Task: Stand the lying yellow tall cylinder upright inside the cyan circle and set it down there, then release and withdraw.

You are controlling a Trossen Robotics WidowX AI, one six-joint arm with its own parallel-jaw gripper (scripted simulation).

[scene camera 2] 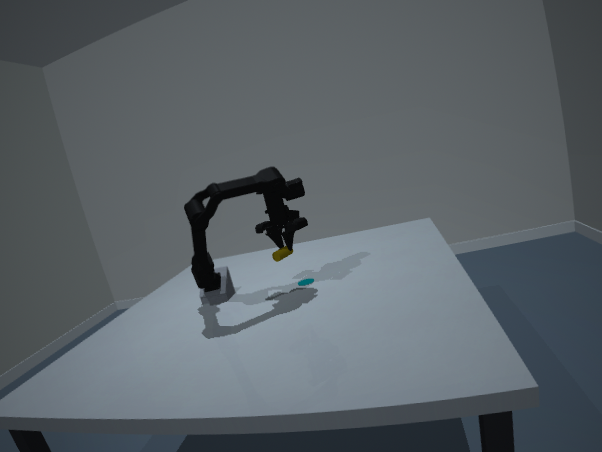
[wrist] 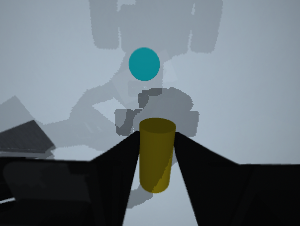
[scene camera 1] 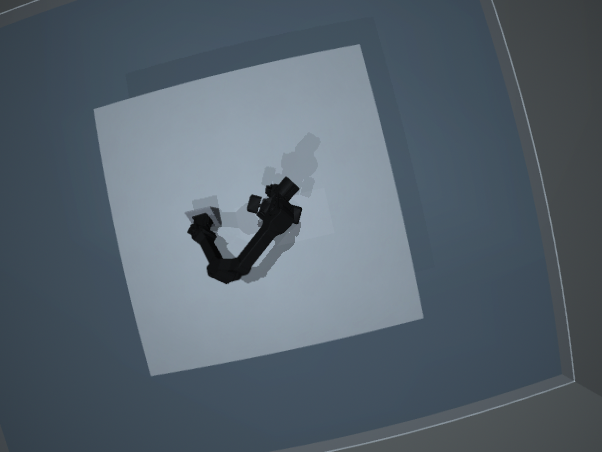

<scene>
My gripper (scene camera 2: 286,250) carries a yellow cylinder (wrist: 157,135). Also in view: a cyan circle (wrist: 144,63).
My gripper is seen too in the wrist view (wrist: 156,135).
</scene>
